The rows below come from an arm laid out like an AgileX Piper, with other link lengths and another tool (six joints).
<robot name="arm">
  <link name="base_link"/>
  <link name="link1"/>
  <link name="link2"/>
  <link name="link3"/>
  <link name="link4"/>
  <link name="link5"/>
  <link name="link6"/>
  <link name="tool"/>
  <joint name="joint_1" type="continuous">
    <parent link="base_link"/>
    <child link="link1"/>
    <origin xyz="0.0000 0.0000 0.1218" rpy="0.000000 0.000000 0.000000"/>
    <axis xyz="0 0 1"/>
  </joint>
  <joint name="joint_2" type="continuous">
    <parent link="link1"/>
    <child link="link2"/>
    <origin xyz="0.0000 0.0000 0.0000" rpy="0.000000 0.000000 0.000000"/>
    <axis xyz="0 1 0"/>
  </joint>
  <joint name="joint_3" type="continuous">
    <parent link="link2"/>
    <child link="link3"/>
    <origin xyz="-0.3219 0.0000 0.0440" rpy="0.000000 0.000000 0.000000"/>
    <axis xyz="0 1 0"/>
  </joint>
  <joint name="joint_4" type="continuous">
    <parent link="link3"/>
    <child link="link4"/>
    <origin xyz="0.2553 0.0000 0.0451" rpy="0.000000 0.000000 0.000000"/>
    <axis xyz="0.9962 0 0.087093"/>
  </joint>
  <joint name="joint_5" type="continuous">
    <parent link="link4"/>
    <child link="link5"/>
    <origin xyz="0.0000 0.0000 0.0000" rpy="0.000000 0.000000 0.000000"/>
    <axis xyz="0 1 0"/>
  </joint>
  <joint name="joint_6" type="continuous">
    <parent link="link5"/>
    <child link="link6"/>
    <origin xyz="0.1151 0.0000 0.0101" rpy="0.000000 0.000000 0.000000"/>
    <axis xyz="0.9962 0 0.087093"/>
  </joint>
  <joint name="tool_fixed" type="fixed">
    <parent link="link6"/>
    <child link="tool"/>
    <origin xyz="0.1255 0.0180 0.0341" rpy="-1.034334 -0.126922 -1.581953"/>
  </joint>
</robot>
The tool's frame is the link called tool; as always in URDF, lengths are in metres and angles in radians. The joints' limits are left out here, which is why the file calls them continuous.
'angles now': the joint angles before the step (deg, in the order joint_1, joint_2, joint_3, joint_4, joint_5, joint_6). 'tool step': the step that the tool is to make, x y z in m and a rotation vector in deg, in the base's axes. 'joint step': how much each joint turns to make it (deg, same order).
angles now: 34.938, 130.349, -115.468, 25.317, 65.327, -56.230
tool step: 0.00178, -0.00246, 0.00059, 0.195, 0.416, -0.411
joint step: -0.455, 0.000, -0.002, 0.384, 0.258, 0.000
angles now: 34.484, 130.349, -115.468, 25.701, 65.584, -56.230
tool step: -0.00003, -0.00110, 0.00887, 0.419, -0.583, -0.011
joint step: -0.107, -0.921, 0.002, 0.000, 0.224, -0.001
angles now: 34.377, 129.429, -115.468, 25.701, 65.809, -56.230
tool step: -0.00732, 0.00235, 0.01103, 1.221, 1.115, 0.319
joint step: 0.000, -0.889, -0.001, 1.572, 1.253, 0.000
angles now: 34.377, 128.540, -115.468, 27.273, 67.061, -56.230
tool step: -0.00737, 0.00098, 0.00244, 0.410, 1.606, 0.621
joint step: 0.000, -0.092, 0.001, 1.205, 1.416, -0.155
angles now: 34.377, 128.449, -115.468, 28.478, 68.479, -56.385
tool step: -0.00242, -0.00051, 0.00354, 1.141, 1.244, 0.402
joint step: -0.587, 0.000, -0.001, 1.820, 0.934, -0.921
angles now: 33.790, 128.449, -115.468, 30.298, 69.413, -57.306
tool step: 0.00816, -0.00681, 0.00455, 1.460, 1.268, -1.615
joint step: -1.733, -0.002, 0.002, 1.949, 0.430, -0.199
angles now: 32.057, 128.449, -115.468, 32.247, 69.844, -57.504
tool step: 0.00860, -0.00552, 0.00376, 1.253, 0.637, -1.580
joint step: -1.416, 0.001, -0.003, 1.442, -0.072, -0.091
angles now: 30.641, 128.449, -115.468, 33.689, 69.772, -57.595
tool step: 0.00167, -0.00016, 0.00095, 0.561, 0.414, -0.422
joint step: -0.324, 0.123, -0.052, 0.700, 0.001, 0.001
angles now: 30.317, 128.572, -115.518, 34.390, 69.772, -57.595
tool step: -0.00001, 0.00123, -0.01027, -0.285, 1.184, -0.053
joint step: 0.000, 1.168, -0.002, 0.356, 0.001, -0.001
